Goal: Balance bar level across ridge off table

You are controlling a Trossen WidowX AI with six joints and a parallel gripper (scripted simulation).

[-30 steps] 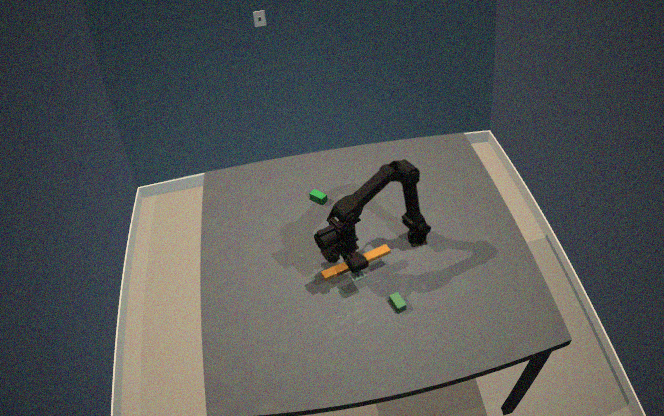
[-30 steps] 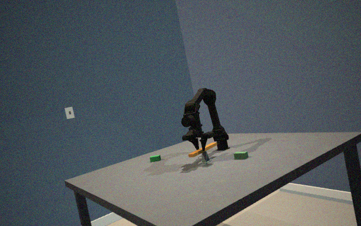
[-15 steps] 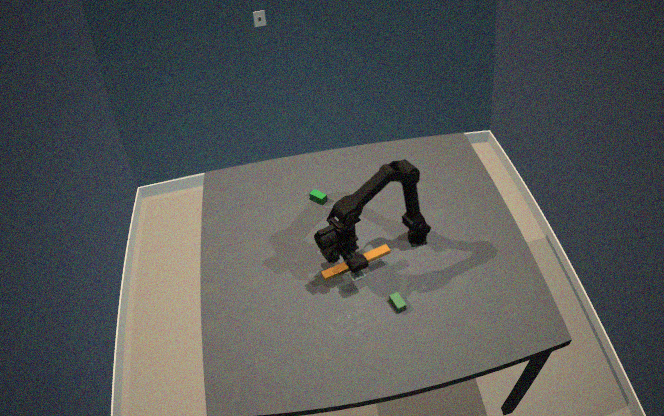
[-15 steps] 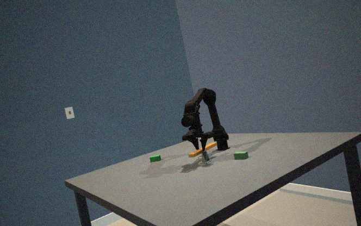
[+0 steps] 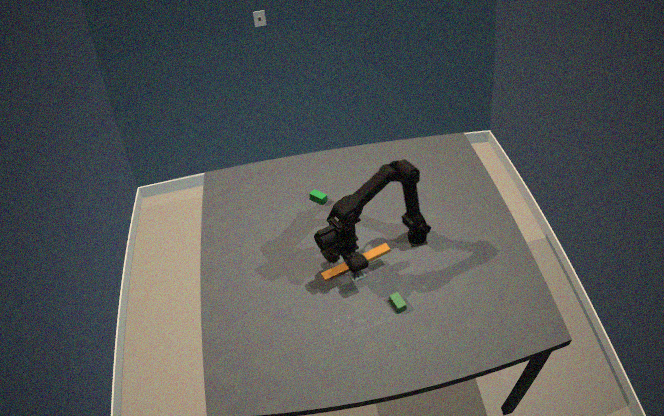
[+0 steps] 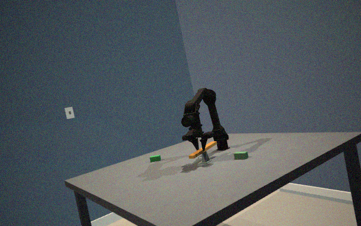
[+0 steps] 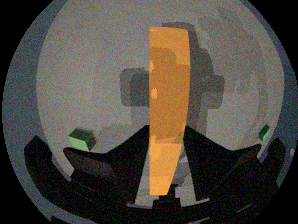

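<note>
Now: gripper tip 30 mm past the bar and 10 mm to the left of it.
</note>
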